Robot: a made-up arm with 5 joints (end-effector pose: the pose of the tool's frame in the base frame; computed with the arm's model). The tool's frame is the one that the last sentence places.
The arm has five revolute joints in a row. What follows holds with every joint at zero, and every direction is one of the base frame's. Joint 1 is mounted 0.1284 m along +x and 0.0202 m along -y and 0.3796 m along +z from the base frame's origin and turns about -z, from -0.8 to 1.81 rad. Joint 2 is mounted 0.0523 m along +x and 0.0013 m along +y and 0.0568 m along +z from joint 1 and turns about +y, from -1.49 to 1.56 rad. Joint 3 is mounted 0.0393 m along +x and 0.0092 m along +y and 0.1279 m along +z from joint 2 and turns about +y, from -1.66 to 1.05 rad. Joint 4 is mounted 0.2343 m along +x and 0.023 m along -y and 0.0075 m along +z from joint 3 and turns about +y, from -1.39 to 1.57 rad. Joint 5 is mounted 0.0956 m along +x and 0.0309 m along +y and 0.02 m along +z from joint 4 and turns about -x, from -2.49 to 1.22 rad. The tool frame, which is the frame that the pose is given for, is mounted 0.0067 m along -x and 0.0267 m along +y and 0.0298 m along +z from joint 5; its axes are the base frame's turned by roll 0, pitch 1.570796 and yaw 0 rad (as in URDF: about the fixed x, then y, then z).
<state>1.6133 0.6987 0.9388 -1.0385 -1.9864</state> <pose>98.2 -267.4 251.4 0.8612 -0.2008 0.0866 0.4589</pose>
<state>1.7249 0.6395 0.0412 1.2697 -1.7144</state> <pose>59.5 -366.9 275.8 -0.9712 0.1456 -0.0010 0.1887</pose>
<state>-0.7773 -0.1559 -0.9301 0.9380 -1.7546</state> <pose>321.8 147.9 833.1 0.3065 0.5765 0.7225 0.2273</pose>
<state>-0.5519 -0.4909 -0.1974 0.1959 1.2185</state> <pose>336.6 173.3 769.0 -0.3974 0.3251 -0.2807 0.8109</pose>
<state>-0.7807 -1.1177 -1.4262 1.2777 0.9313</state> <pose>-77.6 -142.3 743.1 -0.1146 0.0994 -0.0744 0.9856</pose>
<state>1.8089 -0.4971 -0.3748 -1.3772 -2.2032</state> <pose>84.8 -108.9 806.0 -0.3017 0.1403 0.1847 0.9248</pose>
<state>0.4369 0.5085 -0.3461 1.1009 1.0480</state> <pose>532.8 -145.5 417.3 -0.2973 0.9424 -0.1035 0.1128</pose>
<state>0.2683 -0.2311 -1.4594 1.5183 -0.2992</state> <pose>237.8 -13.8 872.4 0.1802 0.6179 0.0118 0.7652</pose>
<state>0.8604 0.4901 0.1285 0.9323 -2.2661</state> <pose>350.4 -311.4 312.5 0.9999 0.0075 0.0064 0.0076</pose>
